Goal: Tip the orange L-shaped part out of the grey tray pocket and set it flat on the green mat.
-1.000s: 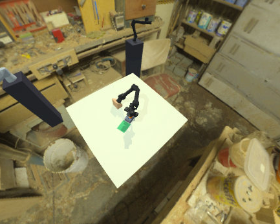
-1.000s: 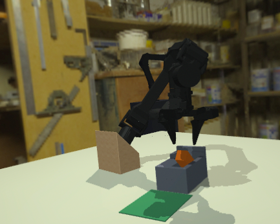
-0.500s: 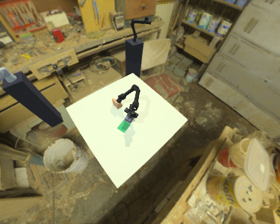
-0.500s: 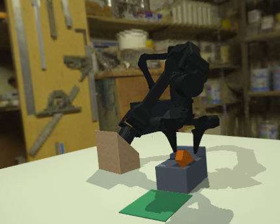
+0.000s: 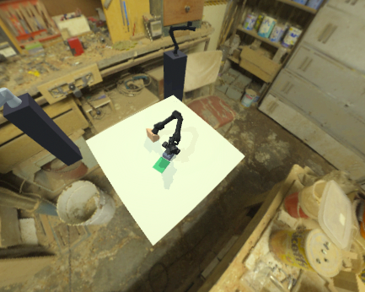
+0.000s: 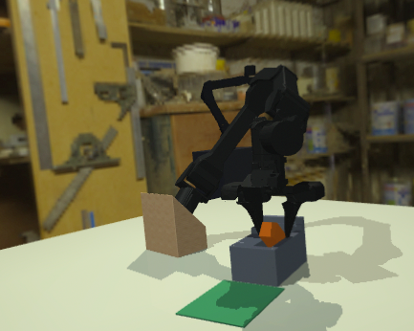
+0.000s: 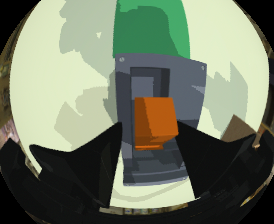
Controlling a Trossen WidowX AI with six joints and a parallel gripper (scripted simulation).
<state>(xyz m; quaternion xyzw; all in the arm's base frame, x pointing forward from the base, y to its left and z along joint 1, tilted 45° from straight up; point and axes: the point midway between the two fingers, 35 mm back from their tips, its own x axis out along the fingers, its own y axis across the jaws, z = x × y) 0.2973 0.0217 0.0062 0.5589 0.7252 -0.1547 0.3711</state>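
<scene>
Now: gripper tip 3 cm past the orange L-shaped part, 2 cm to the right of it and 3 cm above it. Also, from my gripper tip: green mat: 4 cm ahead, 14 cm to the right, 8 cm below.
</scene>
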